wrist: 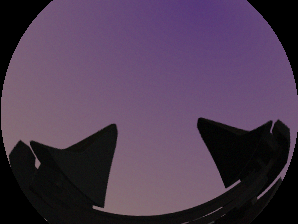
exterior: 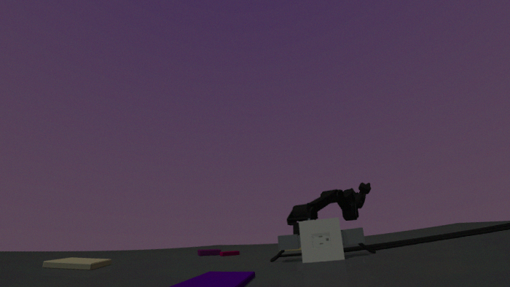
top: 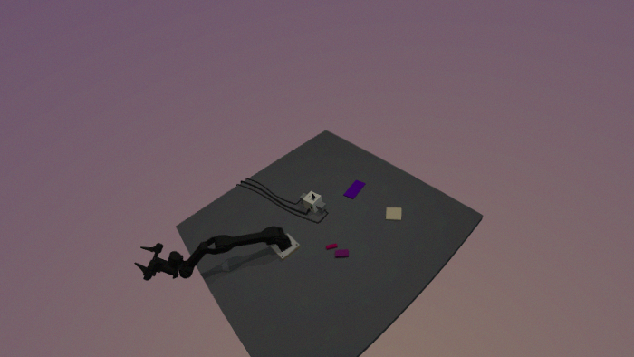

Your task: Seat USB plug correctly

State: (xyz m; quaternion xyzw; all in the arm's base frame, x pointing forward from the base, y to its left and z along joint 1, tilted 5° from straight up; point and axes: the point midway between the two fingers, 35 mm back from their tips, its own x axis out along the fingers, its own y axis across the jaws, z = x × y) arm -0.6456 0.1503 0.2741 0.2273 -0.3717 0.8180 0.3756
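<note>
My gripper tip is now 95 cm short of the dark USB plug, 17 cm above it and 5 cm to the left of it. From my gripper tip the other things lie so: purple flat card: 120 cm ahead, 26 cm below, 7 cm to the right; then magenta block: 90 cm ahead, 40 cm to the right, 26 cm below; then cream tile: 126 cm ahead, 37 cm to the right, 26 cm below.
</note>
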